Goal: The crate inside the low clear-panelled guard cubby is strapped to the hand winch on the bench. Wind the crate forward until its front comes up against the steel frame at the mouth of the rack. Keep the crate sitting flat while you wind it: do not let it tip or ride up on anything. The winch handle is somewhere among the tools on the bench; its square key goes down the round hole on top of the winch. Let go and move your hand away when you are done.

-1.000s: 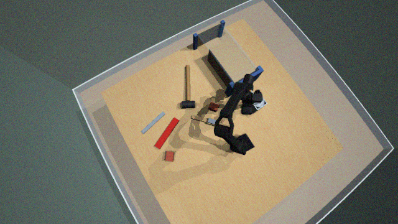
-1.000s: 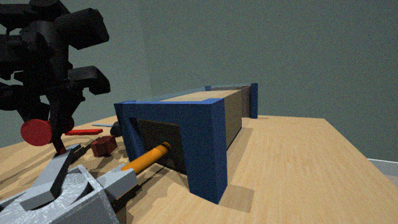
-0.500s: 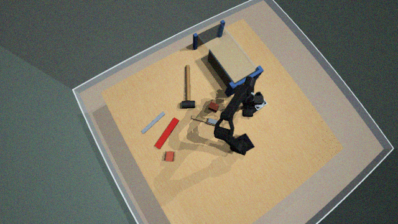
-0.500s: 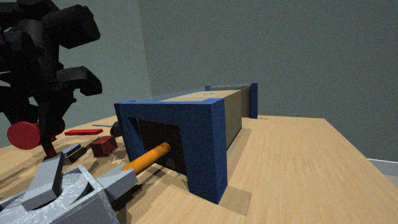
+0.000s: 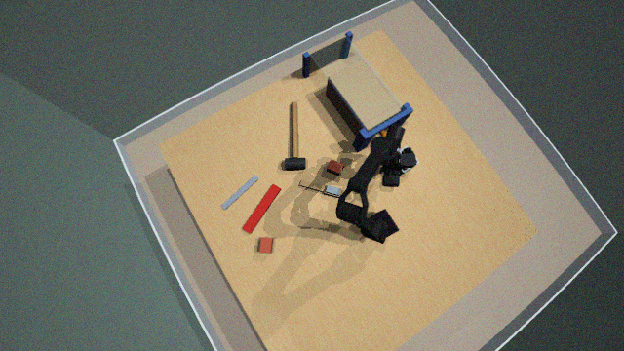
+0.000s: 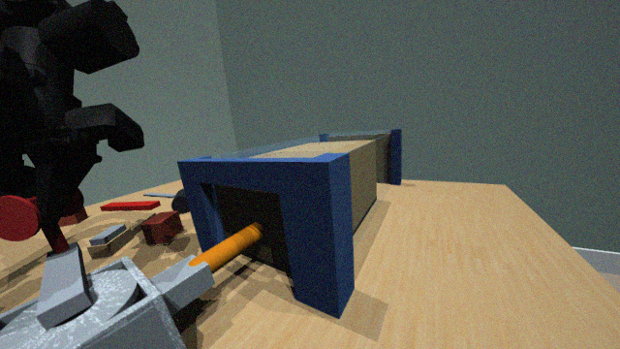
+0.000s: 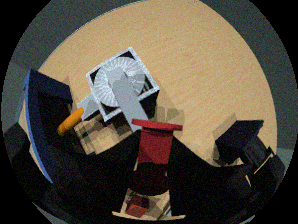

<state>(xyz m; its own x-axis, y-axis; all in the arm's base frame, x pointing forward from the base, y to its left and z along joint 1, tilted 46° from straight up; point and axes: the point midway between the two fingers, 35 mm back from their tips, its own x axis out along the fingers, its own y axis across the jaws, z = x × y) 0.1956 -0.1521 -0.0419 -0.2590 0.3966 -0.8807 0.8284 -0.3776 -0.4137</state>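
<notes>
The grey winch is 100 mm to the right of my gripper tip and 100 mm below it. From my gripper tip the other things lie so: red grip (10 mm ahead, 10 mm to the left); then brush-like tool (80 mm ahead, 280 mm to the left, 110 mm below); then blue frame (170 mm ahead, 80 mm to the right, 30 mm below).
</notes>
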